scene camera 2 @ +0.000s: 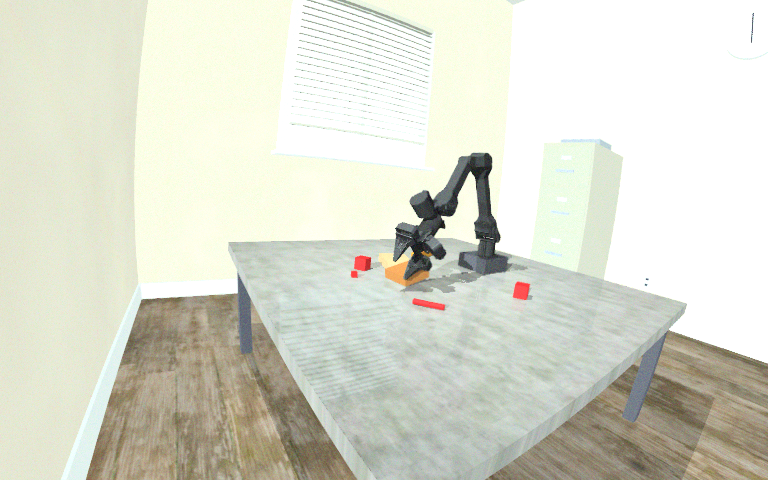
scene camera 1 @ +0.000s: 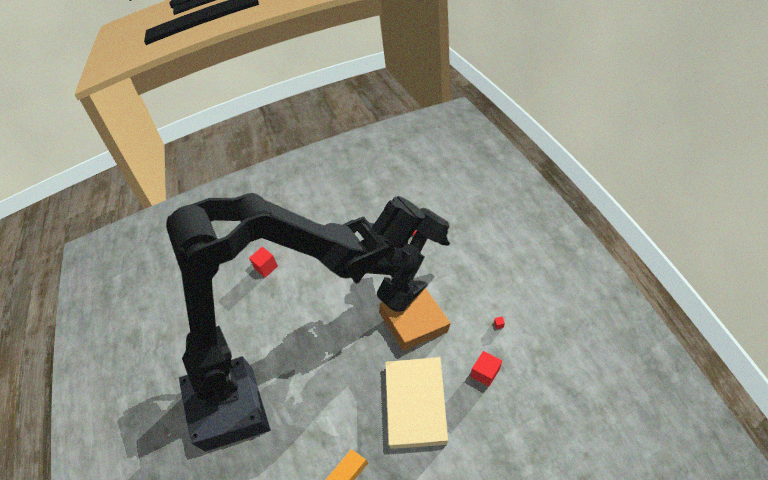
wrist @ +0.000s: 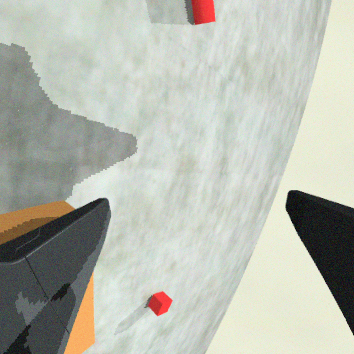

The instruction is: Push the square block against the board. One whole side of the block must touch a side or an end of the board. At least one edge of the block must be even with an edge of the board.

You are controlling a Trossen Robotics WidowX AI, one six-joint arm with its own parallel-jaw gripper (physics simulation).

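Frame: origin at the arm's base, x ahead, y up, z right, level; centimetres.
Seen in the pictures: gripper, between the fingertips: [scene camera 2: 399,270] [scene camera 1: 437,263] [wrist: 198,202]; arm's base, origin of its link: [scene camera 2: 485,255] [scene camera 1: 220,388].
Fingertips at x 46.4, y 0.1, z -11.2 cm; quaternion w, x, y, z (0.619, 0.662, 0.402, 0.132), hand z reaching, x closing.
Offsets run from my fingertips to a thing's top centre. "*": to the spot under its first point.
The square block @[dx -7.9, dy -0.9, dz +7.7 cm] [scene camera 1: 420,320] [scene camera 2: 398,273] [wrist: 86,317] is orange and lies flat. The board @[dx -13.7, dy -2.7, dz +23.7 cm] [scene camera 1: 416,401] [scene camera 2: 389,258] is a cream rectangle; in scene camera 1 it lies below the block. A narrow gap separates them, and the block is turned at an angle, with one corner toward the board's end. My gripper [scene camera 1: 434,264] [scene camera 2: 400,268] [wrist: 198,202] is open with nothing between its fingers. One finger is at the block's far part from the board and hides part of it; contact is unclear. The other finger is out beyond the block.
A red cube @[dx +0.2, dy -1.7, dz +22.7 cm] [scene camera 1: 487,367] [scene camera 2: 362,263] and a tiny red cube @[dx +6.9, dy -4.1, dz +14.5 cm] [scene camera 1: 498,322] [scene camera 2: 353,273] [wrist: 160,303] lie right of board and block in scene camera 1. Another red cube @[dx -33.2, dy -1.7, dz -17.5 cm] [scene camera 1: 263,262] [scene camera 2: 521,290], a red bar @[dx -0.6, dy -4.3, dz -13.9 cm] [scene camera 2: 428,304] [wrist: 203,11] and an orange piece @[* dx -28.3, dy -2.6, dz +31.2 cm] [scene camera 1: 347,466] lie farther off.
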